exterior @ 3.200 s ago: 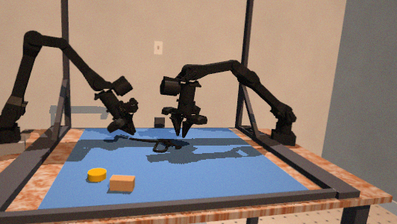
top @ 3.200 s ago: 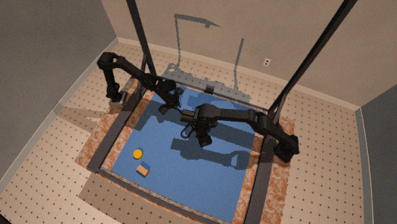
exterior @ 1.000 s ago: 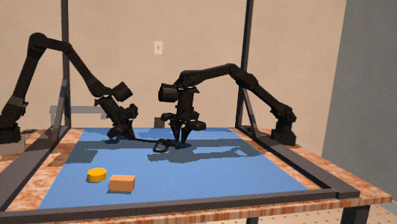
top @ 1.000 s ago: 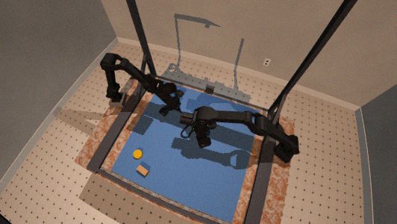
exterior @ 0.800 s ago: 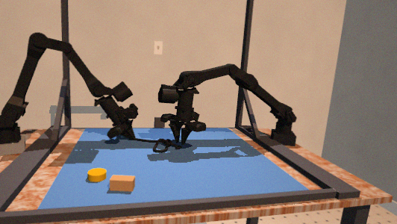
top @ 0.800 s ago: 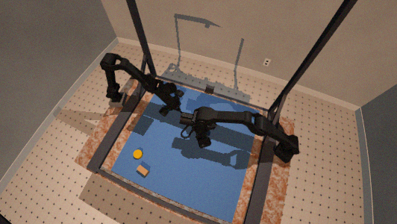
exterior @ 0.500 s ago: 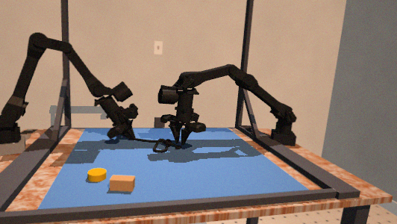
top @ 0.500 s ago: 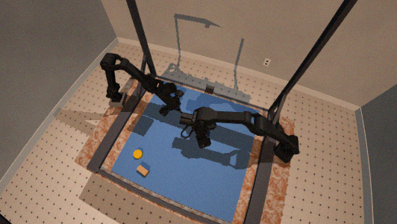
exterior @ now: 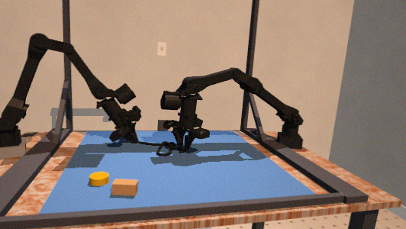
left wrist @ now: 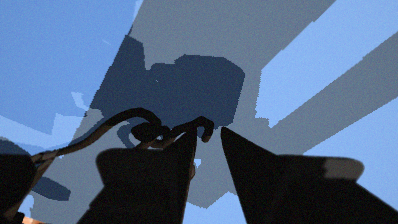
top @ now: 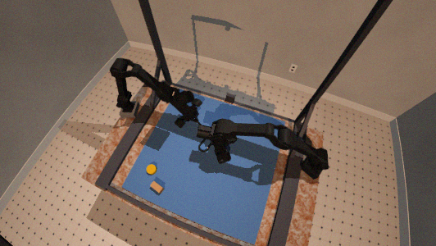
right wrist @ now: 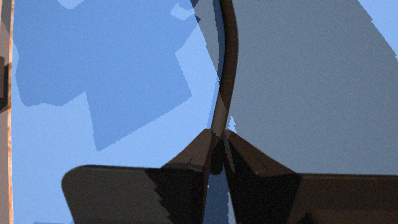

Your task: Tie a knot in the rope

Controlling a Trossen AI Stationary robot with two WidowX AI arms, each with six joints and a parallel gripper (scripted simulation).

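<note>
Right now my left hand is 4 cm to the left of the blue mat, 4 cm above it and 3 cm short of it. Also, from my left hand: yellow disc 29 cm to the right, 22 cm ahead, 3 cm below; orange block 29 cm ahead, 22 cm to the right, 3 cm below.
</note>
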